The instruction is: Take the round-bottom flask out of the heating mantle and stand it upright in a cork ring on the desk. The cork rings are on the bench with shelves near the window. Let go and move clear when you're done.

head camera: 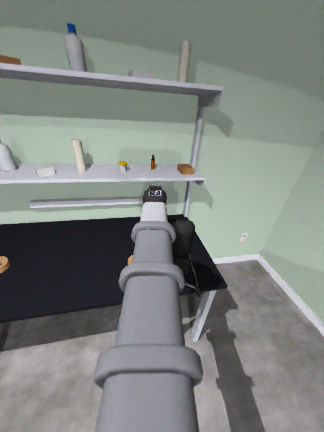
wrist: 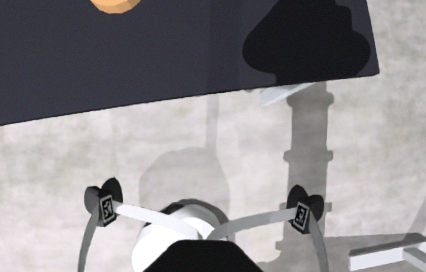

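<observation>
One tan cork ring [head camera: 4,264] lies on the black bench [head camera: 60,260] [wrist: 150,60] at the left edge of the head view. A second cork ring [head camera: 130,260] is mostly hidden behind the arm in the head view; part of a cork ring [wrist: 116,5] shows at the top edge of the wrist view. My gripper [wrist: 203,210] is open, its fingertips wide apart with nothing held between them. In the wrist view the fingertips appear over the floor, outside the bench's edge. In the head view the arm hides the fingers. The flask, the heating mantle and the desk do not show.
Two shelves hang above the bench; the lower shelf [head camera: 105,175] holds small bottles and blocks, and the upper shelf [head camera: 110,81] holds a blue-capped bottle [head camera: 75,50] and a beige cylinder [head camera: 184,61]. A bench leg [head camera: 203,315] stands at the right. My arm [head camera: 150,320] stretches toward the bench.
</observation>
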